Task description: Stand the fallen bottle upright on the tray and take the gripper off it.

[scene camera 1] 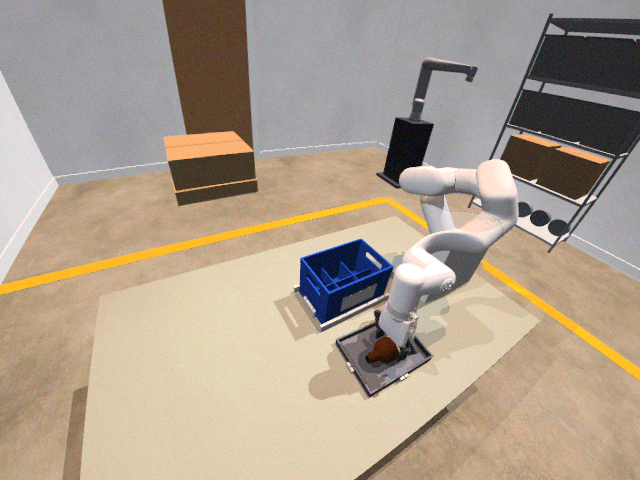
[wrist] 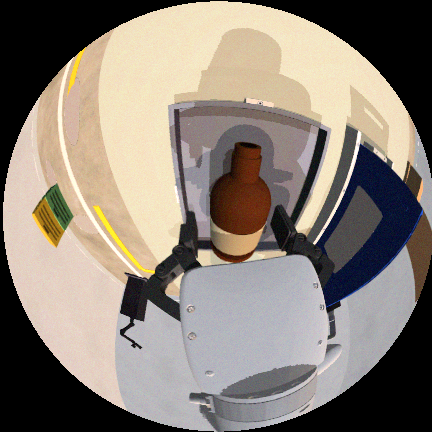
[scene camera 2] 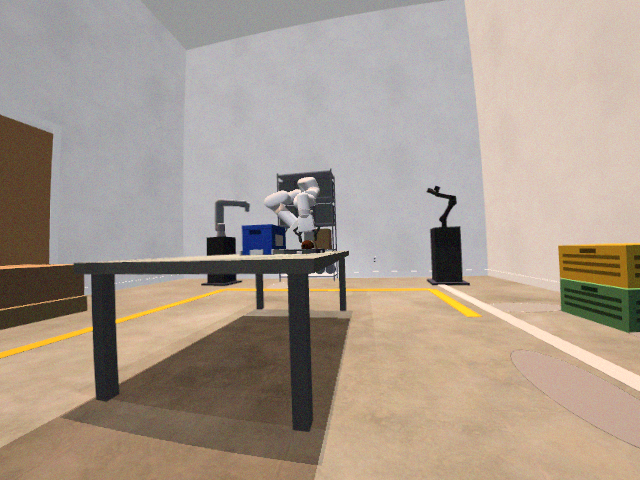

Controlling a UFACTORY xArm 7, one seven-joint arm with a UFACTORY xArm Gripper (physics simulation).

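Frame: origin at the arm's base, x ahead, y left, z up, level; millimetres.
Where they show: gripper, fingertip midpoint: [scene camera 1: 389,347] [wrist: 235,217] [scene camera 2: 308,241]; arm's base, link origin: [scene camera 2: 296,226].
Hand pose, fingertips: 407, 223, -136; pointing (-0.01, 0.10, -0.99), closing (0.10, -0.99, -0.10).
Observation:
Things, the pixels of their top centre, and the offset from my fingertips, as dx, dy, dz. "*": a spot on its surface instead.
- brown bottle, top centre: [wrist: 242,228] [scene camera 1: 390,342] [scene camera 2: 307,240] -6, -8, +9
- dark grey tray, surface spot: [wrist: 197,125] * +82, +50, -64
- blue crate with dividers, top centre: [wrist: 385,266] [scene camera 1: 347,262] [scene camera 2: 265,226] +3, -286, +106
The brown bottle [scene camera 1: 385,349] [scene camera 2: 307,244] [wrist: 240,195] with a cream label band lies on its side in the dark grey tray [scene camera 1: 385,378] [wrist: 197,125]. Its neck points to the lower left in scene camera 1 and away from the gripper in the wrist view. My gripper [scene camera 1: 392,342] [scene camera 2: 308,239] [wrist: 235,217] is open. Its black fingers stand on either side of the bottle's lower body, near the label, with a gap visible on both sides in the wrist view. In scene camera 1 the arm hides part of the bottle's base end.
A blue crate with dividers [scene camera 1: 312,294] [scene camera 2: 253,240] [wrist: 395,200] stands close beside the tray on the table [scene camera 1: 206,361] [scene camera 2: 206,266]. Beyond the table are a cardboard box [scene camera 1: 214,173], a black pedestal [scene camera 1: 408,149] bearing another arm, and a shelf rack [scene camera 1: 514,103].

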